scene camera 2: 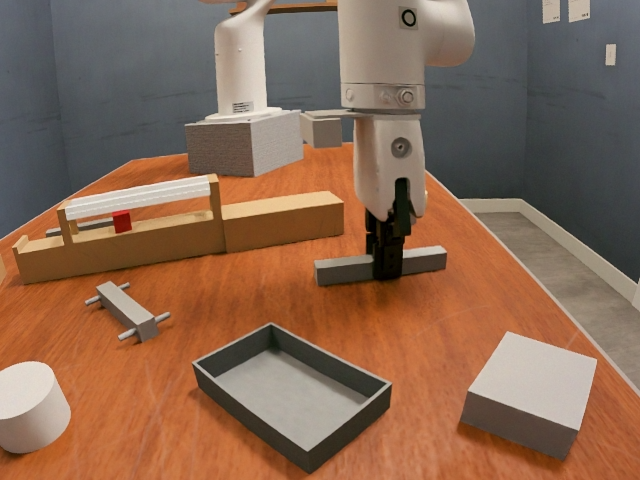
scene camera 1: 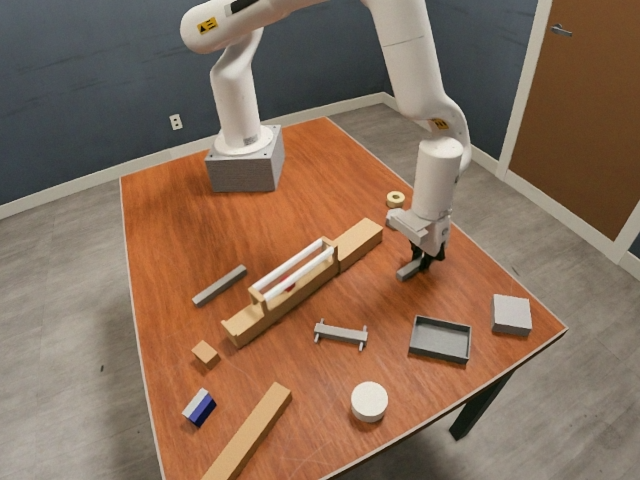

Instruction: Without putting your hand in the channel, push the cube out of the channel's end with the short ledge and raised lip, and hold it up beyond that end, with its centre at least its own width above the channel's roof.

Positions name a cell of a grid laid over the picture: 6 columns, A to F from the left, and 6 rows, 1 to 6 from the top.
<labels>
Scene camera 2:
my gripper: D4
grey tray: C5
grey pinned piece: B5
</labels>
